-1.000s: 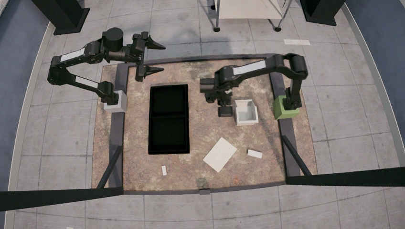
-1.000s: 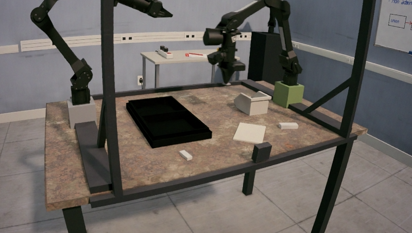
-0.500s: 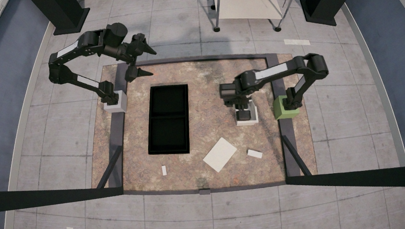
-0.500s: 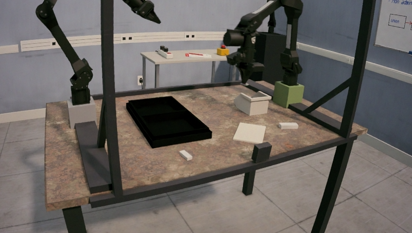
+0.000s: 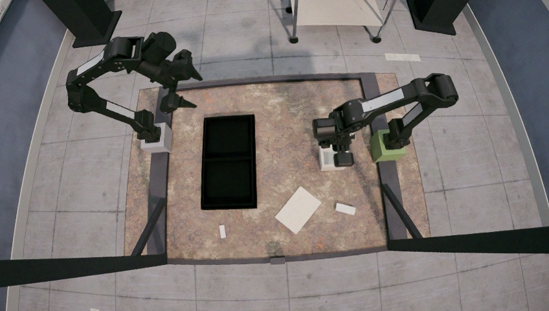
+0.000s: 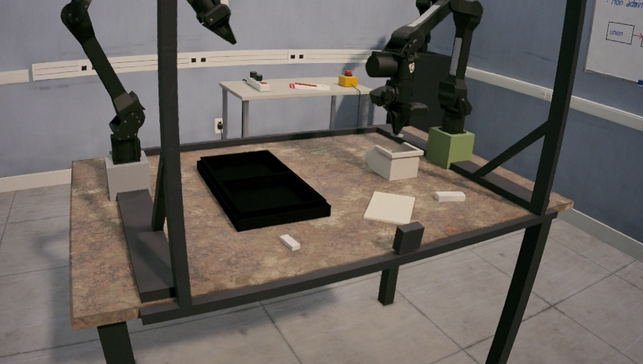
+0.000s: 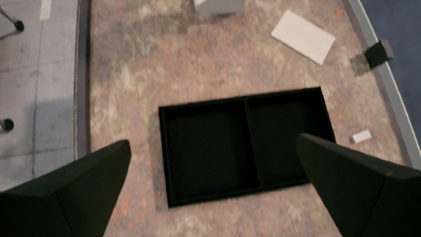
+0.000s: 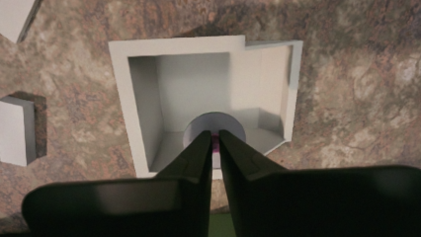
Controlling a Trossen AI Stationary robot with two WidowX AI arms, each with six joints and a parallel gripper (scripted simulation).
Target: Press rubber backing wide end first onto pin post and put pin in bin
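The white bin lies 1 cm ahead of my right hand and 11 cm below it. Also, from my right hand: flat white card 21 cm behind, 12 cm to the left, 14 cm below; then pin 3 cm below; then pink rubber backing 3 cm below.
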